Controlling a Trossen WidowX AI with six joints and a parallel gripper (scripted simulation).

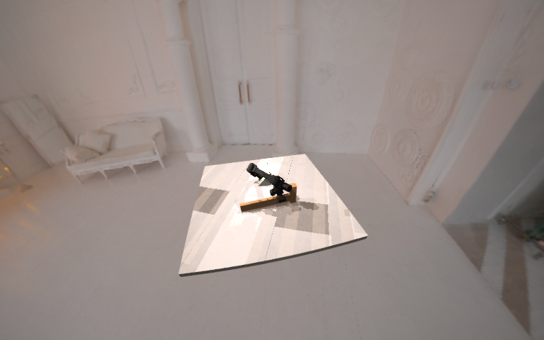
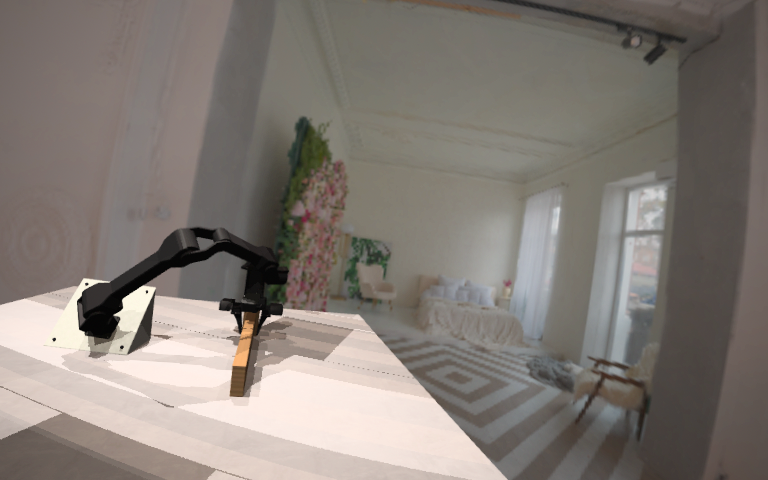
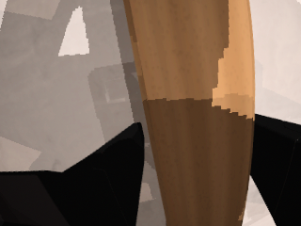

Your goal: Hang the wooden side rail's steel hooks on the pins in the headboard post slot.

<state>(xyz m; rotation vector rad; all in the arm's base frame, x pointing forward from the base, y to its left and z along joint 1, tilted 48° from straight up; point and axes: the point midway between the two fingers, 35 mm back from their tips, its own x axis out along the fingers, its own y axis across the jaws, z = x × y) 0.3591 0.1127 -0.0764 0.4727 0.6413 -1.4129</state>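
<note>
Right now the wooden headboard post is 2 cm behind my gripper tip, 12 cm to the left of it and 5 cm above it.
</note>
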